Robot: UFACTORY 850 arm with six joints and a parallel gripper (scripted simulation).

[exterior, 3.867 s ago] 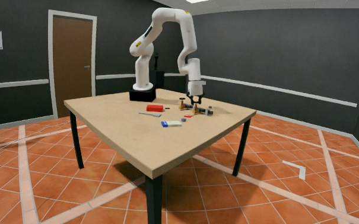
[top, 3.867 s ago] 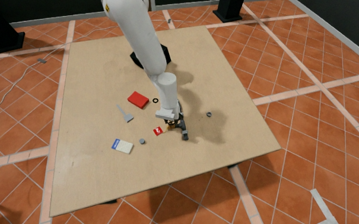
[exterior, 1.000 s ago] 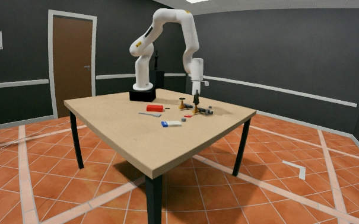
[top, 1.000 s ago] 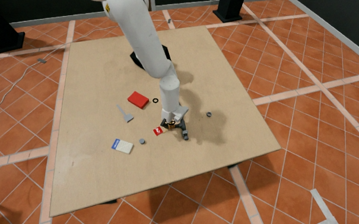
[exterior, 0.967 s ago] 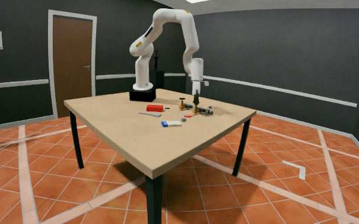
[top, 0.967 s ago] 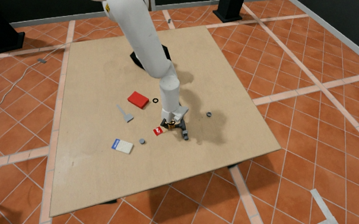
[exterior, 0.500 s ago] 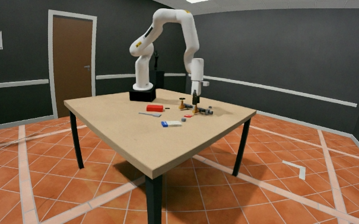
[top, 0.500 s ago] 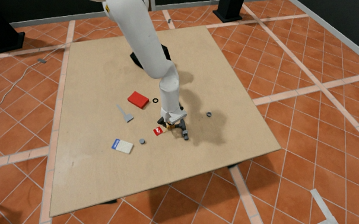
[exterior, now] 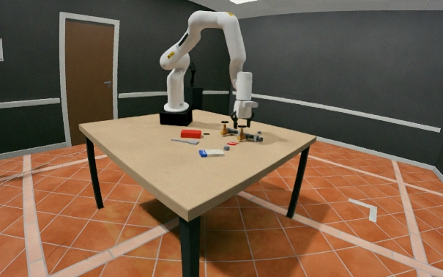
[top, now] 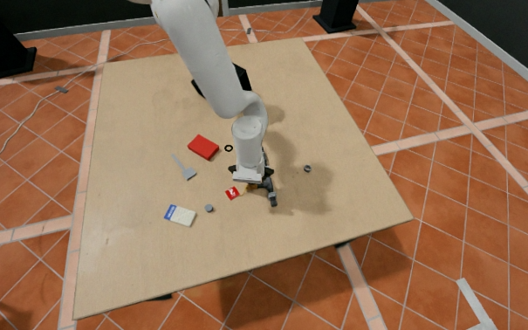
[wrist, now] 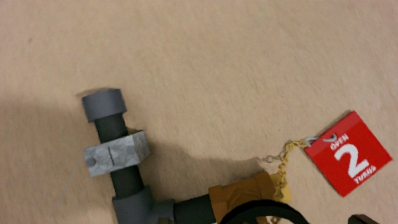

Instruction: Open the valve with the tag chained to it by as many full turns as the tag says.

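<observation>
The red tag lies 90 mm below my hand and 80 mm to the right of it. Round my hand: blue card: 310 mm to the right, 80 mm below, 10 mm ahead; red block: 270 mm behind, 140 mm to the right, 80 mm below; grey scraper: 250 mm to the right, 200 mm behind, 80 mm below.
</observation>
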